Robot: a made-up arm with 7 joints. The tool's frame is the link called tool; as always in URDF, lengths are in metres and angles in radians. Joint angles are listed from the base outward. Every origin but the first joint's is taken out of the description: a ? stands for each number. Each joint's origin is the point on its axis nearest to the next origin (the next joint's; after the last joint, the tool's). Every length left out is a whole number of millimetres.
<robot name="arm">
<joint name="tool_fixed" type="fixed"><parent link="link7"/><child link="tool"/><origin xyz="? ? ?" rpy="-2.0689 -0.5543 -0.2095"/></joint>
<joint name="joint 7" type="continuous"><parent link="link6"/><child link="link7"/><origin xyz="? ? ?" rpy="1.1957 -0.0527 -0.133"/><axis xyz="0 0 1"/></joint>
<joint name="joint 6" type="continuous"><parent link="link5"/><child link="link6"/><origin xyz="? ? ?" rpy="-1.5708 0 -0.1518"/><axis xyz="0 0 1"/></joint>
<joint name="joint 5" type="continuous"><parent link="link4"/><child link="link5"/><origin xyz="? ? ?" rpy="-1.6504 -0.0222 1.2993"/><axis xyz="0 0 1"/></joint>
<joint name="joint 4" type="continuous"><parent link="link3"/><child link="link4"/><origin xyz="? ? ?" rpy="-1.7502 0.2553 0.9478"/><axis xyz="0 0 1"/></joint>
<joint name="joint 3" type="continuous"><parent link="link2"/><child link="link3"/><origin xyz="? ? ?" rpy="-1.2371 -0.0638 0.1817"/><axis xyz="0 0 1"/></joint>
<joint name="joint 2" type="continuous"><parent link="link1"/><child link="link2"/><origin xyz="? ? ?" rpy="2.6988 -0.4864 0.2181"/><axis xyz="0 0 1"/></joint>
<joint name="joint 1" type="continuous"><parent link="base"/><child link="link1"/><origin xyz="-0.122 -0.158 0.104" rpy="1.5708 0 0"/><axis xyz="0 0 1"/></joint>
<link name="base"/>
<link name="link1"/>
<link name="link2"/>
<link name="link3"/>
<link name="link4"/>
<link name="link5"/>
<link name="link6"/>
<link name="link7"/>
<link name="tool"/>
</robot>
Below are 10 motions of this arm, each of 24 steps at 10 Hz.
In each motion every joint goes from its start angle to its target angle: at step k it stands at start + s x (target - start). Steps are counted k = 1, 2, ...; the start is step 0. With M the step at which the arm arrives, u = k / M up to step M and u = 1 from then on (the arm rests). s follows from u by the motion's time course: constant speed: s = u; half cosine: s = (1 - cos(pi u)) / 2; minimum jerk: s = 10 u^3 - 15 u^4 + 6 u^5.
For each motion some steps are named. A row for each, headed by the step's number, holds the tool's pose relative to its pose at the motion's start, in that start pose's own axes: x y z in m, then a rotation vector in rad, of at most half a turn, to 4 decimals.
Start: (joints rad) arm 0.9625 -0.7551 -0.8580 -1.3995 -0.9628 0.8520 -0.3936
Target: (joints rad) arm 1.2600 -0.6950 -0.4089 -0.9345 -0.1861 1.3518 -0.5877
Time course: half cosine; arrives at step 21
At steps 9, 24:
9: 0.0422 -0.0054 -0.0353 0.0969 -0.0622 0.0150
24: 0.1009 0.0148 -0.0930 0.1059 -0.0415 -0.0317

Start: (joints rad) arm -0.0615 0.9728 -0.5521 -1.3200 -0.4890 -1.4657 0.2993
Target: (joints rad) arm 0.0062 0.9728 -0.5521 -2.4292 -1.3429 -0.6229 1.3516
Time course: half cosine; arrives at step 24
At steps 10, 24:
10: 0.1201 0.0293 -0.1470 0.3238 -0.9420 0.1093
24: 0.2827 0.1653 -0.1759 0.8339 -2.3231 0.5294

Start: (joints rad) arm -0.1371 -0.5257 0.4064 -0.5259 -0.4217 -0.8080 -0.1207
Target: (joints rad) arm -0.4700 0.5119 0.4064 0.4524 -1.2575 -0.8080 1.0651
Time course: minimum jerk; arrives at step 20
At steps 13, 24:
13: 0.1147 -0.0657 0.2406 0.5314 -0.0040 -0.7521
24: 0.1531 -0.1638 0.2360 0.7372 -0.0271 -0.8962

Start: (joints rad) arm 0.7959 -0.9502 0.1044 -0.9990 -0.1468 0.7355 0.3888
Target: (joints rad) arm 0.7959 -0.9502 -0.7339 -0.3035 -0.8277 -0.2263 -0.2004
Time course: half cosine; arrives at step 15
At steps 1, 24:
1: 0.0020 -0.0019 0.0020 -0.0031 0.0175 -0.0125
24: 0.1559 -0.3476 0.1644 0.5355 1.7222 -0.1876

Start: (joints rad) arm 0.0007 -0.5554 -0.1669 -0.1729 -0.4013 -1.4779 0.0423
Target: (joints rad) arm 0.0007 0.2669 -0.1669 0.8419 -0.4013 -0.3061 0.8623
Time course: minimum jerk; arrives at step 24
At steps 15, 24:
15: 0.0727 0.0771 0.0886 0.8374 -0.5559 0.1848
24: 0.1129 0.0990 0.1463 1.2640 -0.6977 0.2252

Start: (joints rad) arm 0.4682 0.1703 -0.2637 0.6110 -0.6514 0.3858 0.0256
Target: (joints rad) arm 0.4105 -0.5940 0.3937 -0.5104 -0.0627 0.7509 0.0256
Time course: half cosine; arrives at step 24
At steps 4, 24:
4: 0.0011 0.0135 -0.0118 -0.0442 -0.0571 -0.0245
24: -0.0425 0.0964 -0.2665 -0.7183 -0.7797 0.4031

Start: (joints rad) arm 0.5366 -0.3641 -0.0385 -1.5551 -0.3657 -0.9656 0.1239
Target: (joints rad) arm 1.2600 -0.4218 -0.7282 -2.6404 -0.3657 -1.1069 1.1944
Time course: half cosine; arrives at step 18
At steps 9, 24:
9: -0.0070 -0.0068 -0.1674 0.7305 -0.4168 -0.0318
24: -0.0437 0.1020 -0.2189 1.4050 -0.6042 -0.4671

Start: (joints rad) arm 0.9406 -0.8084 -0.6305 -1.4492 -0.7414 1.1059 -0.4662
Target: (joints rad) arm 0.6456 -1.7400 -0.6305 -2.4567 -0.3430 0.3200 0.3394
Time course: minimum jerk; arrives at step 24
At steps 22, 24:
22: -0.1452 0.1763 -0.0697 0.2193 -0.6790 -1.2143
24: -0.1450 0.1773 -0.0702 0.2201 -0.6837 -1.2207

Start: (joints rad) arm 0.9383 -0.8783 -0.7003 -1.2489 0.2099 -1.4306 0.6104
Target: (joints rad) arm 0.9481 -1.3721 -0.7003 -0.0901 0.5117 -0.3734 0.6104
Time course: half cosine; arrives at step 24
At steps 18, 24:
18: 0.0658 0.4287 0.1878 -0.2050 0.1759 -0.4329
24: 0.1189 0.4874 0.1699 -0.2740 0.1642 -0.5026

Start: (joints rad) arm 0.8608 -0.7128 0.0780 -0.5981 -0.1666 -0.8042 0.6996
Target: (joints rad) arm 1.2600 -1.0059 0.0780 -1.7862 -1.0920 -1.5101 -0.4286
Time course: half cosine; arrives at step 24
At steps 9, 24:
9: 0.0098 -0.1210 0.0157 -0.4884 0.0790 0.3599
24: 0.0515 -0.2887 0.0126 -1.3786 -0.0385 0.4054

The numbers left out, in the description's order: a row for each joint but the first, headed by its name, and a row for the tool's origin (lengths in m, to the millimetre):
tool: -0.11 0.026 0
joint 7: 0 -0.127 0
joint 6: 0.001 0.087 0
joint 5: 0.374 -0.038 0
joint 4: -0.164 0.125 0
joint 3: 0.03 -0.08 0
joint 2: -0.106 0.11 0

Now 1 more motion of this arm.
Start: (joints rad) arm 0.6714 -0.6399 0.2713 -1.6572 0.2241 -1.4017 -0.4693
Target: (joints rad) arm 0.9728 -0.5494 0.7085 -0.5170 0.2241 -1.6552 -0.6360
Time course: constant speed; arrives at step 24
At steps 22, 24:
22: -0.1233 0.2921 0.2071 -0.0361 0.9682 -0.8262
24: -0.1087 0.3268 0.2158 -0.0073 1.0303 -0.9131

